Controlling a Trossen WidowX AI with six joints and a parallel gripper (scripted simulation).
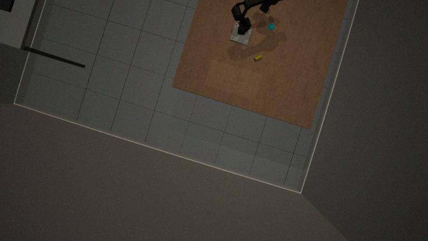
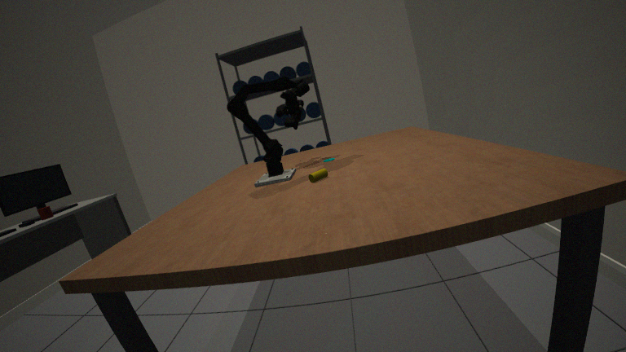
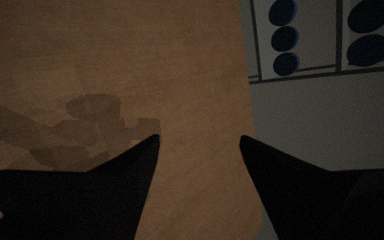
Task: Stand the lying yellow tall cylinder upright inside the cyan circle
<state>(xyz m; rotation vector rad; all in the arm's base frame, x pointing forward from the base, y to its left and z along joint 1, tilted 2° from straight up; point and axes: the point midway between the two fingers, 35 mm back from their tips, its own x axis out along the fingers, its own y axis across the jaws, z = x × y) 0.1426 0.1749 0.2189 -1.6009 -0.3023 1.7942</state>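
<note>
The yellow tall cylinder is 30 mm ahead of my gripper tip, 410 mm to the right of it and 190 mm below it. Round my gripper tip: cyan circle: 110 mm ahead, 110 mm to the right, 200 mm below.
</note>
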